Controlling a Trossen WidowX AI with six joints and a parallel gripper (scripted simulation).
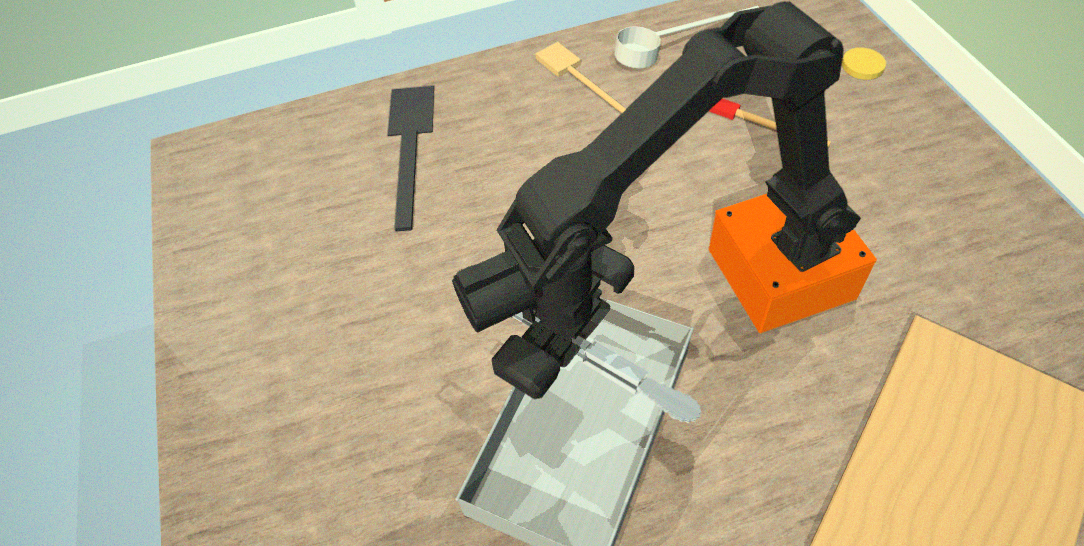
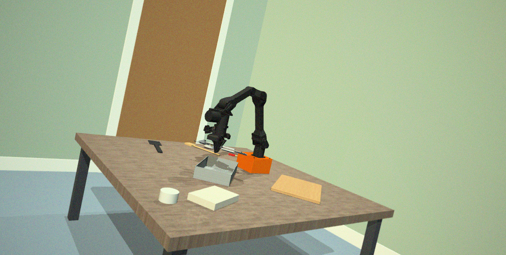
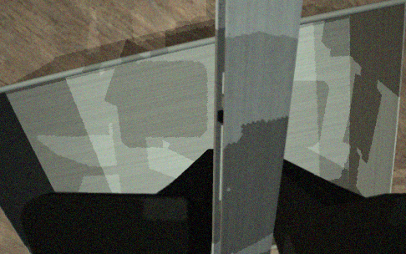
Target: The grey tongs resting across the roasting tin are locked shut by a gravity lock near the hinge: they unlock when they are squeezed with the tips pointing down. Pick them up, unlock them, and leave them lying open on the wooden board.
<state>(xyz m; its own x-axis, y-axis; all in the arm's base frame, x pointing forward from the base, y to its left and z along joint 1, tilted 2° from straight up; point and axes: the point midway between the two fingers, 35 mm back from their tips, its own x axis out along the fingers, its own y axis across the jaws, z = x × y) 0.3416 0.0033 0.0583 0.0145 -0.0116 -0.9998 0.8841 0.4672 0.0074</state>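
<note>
Right now my gripper tip is 35 cm past the wooden board, 31 cm to the right of it and 9 cm above it. Round my gripper tip: cream block 27 cm ahead, 33 cm to the left, 9 cm below; then black spatula 2 cm ahead, 52 cm to the right, 10 cm below; then roasting tin 1 cm ahead, 5 cm to the left, 7 cm below.
</note>
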